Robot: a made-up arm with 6 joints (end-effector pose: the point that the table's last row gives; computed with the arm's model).
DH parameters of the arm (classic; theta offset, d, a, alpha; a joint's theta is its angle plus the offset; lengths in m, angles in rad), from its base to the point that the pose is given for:
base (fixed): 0 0.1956 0.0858 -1.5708
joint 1: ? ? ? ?
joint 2: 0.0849 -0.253 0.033 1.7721
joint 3: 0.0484 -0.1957 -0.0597 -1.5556
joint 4: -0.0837 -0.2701 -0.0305 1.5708
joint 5: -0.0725 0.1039 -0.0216 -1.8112
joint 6: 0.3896 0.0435 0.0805 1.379
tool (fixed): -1.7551 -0.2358 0 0
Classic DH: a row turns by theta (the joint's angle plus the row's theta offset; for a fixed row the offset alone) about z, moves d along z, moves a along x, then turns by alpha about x.
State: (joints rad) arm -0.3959 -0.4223 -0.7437 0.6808 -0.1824 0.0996
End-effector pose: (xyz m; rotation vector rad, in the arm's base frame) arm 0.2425 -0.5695 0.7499 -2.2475 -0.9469 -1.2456
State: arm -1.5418 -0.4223 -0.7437 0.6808 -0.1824 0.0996
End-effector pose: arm -0.3546 -0.5695 0.5669 1.3505 1.2234 2.5211
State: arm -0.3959 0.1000 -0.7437 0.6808 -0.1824 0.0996
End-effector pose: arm 0.1485 -0.4118 0.8719 2.5265 1.0833 1.2706
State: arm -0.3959 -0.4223 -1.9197 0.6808 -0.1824 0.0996
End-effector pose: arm -0.0883 -0.5380 0.4897 1.4715 0.6876 2.6396
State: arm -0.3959 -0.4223 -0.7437 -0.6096 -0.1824 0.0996
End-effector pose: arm 0.3963 -0.6353 0.6398 -0.8313 -1.3052 -1.0610
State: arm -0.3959 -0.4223 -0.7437 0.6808 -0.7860 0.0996
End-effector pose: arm 0.2090 -0.5564 0.7155 -2.0787 -1.3378 -1.9054
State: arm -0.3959 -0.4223 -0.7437 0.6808 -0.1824 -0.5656
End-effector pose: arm 0.3892 -0.5982 0.6927 -1.6175 -1.2421 -0.9315
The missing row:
joint 1: 1.5408 -0.2823 -0.2126 -1.7906
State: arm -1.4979 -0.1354 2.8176 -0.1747 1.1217 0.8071
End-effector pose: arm 0.1736 -0.4971 0.0285 -0.6178 0.2608 2.2850
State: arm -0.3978 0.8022 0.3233 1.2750 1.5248 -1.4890
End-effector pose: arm 0.2202 -0.3815 0.6022 -1.6240 1.1472 -1.3275
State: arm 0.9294 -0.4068 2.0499 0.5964 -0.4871 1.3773
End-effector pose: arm 0.2666 -0.1442 -0.1374 -0.5032 -1.2245 2.1508
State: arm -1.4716 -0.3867 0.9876 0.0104 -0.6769 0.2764
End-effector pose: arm 0.1579 -0.4943 0.7211 -1.8207 -1.3743 -0.9457
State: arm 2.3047 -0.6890 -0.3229 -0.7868 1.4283 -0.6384
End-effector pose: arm -0.1460 -0.3919 -0.1481 1.3059 1.8104 0.1625
